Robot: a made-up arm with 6 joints.
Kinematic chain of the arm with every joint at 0, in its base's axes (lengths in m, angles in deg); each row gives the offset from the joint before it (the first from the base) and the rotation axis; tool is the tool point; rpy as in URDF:
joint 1: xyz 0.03 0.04 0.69 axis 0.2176 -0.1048 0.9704
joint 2: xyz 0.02 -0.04 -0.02 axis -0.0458 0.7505 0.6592
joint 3: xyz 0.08 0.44 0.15 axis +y
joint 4: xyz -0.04 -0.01 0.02 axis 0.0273 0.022 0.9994
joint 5: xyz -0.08 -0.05 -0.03 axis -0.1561 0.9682 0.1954
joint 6: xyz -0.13 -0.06 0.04 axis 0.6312 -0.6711 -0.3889
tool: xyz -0.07 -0.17 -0.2 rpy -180 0 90
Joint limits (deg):
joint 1: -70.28..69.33
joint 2: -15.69..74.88
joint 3: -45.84..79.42
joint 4: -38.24..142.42
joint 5: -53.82..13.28
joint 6: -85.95..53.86
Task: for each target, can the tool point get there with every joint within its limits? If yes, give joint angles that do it. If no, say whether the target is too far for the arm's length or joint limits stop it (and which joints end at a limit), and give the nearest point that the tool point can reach.
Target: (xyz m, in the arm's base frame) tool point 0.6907 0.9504 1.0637
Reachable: no: too far | nearest point 0.4619 0.6314 0.9419 | short by 0.411 m
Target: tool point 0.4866 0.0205 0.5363
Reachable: yes | joints -37.19 14.90 0.82 107.18 -2.72 -17.41
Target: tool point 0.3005 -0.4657 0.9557
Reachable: no: joint limits stop it (at a limit: joint 1, joint 2) | nearest point 0.3353 -0.3268 0.9008 | short by 0.153 m
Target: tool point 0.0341 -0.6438 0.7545
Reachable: no: joint limits stop it (at a limit: joint 1, joint 2, joint 4) | nearest point -0.0561 -0.3911 0.7743 | short by 0.269 m
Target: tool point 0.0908 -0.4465 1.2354
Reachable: no: joint limits stop it (at a limit: joint 1, joint 2, joint 4) | nearest point -0.0198 -0.2765 1.0954 | short by 0.246 m
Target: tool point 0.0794 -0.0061 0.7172
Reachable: yes | joints -10.01 59.37 35.21 43.18 -12.36 -31.34
